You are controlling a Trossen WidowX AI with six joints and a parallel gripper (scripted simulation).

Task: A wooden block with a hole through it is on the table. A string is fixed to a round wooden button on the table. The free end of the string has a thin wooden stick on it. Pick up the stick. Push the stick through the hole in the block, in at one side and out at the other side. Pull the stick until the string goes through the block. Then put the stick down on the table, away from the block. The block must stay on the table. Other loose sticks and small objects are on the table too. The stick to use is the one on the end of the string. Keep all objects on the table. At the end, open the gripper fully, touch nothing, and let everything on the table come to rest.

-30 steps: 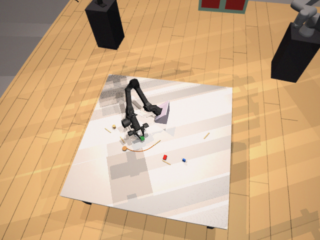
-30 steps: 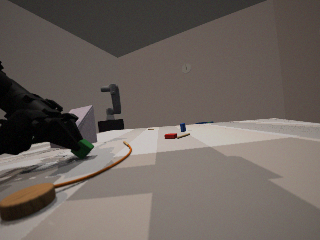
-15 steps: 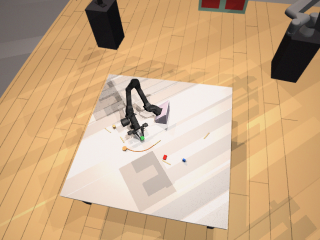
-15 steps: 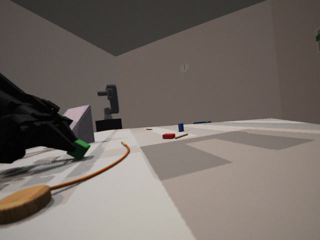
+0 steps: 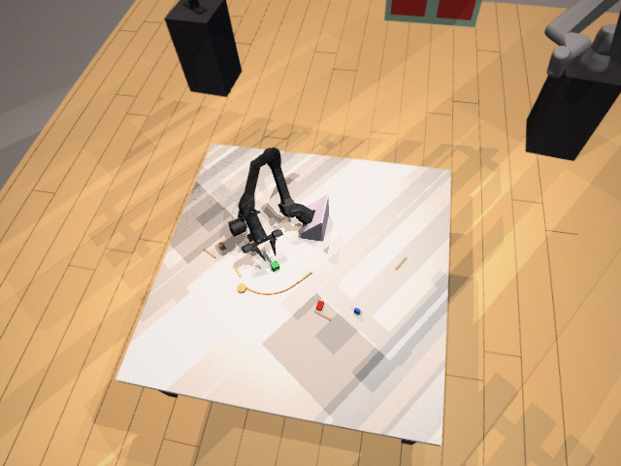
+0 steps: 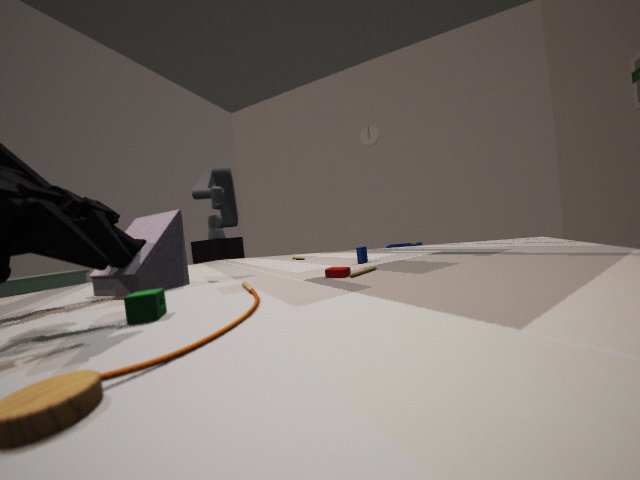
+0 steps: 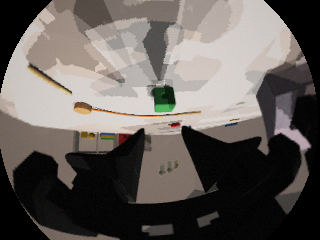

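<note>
Right now the green block is 50 mm below my gripper tip, 20 mm to the left of it and 10 mm ahead of it. The rest, counted from my gripper tip: small wooden cylinder 260 mm to the right, 50 mm below, 20 mm behind; then round wooden button 150 mm ahead, 90 mm to the right, 60 mm below; then red block 260 mm to the left, 130 mm ahead, 60 mm below.
</note>
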